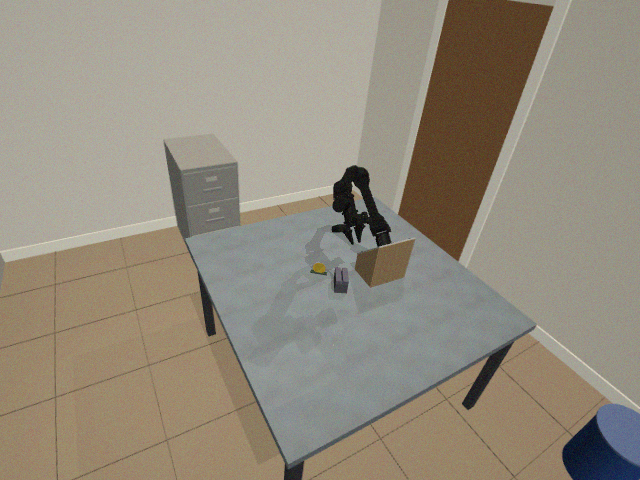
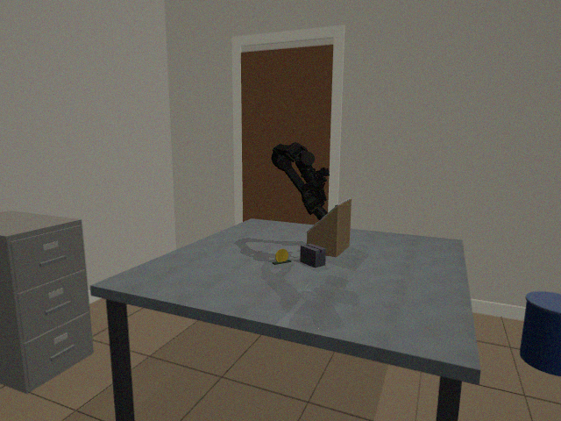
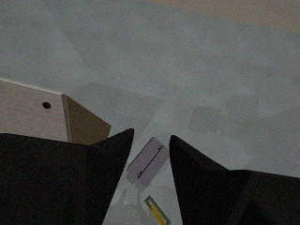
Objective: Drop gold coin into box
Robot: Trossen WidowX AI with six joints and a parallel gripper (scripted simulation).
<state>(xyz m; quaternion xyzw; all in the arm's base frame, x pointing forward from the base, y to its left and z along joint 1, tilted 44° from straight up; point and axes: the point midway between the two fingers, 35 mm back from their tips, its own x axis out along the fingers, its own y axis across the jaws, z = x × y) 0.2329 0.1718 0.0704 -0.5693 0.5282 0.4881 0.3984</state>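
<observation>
Now: the gold coin 9 cm ahead of my gripper tip, 16 cm to the right of it and 25 cm below it.
</observation>
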